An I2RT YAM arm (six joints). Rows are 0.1 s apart.
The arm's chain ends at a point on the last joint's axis. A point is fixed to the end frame.
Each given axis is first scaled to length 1.
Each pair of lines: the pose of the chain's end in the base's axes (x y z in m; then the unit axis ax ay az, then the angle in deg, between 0 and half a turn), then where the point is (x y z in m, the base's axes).
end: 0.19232, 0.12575, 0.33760, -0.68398, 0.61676, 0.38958, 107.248
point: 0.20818 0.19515 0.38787
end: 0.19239, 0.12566, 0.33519, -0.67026, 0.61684, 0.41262, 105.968
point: 0.20879 0.19269 0.38842
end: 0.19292, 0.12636, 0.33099, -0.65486, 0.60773, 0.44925, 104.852
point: 0.20885 0.19038 0.38793
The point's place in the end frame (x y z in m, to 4 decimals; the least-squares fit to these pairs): -0.0542 -0.0181 0.0658
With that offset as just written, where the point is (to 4 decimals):
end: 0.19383, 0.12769, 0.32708, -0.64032, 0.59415, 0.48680, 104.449
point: 0.2090 0.1890 0.3871
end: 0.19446, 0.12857, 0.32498, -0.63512, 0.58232, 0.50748, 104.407
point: 0.2085 0.1886 0.3866
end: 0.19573, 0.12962, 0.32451, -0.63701, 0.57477, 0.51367, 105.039
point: 0.2088 0.1898 0.3861
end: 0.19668, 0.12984, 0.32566, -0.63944, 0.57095, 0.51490, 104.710
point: 0.2091 0.1898 0.3877
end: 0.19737, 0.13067, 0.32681, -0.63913, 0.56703, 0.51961, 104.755
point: 0.2094 0.1904 0.3891
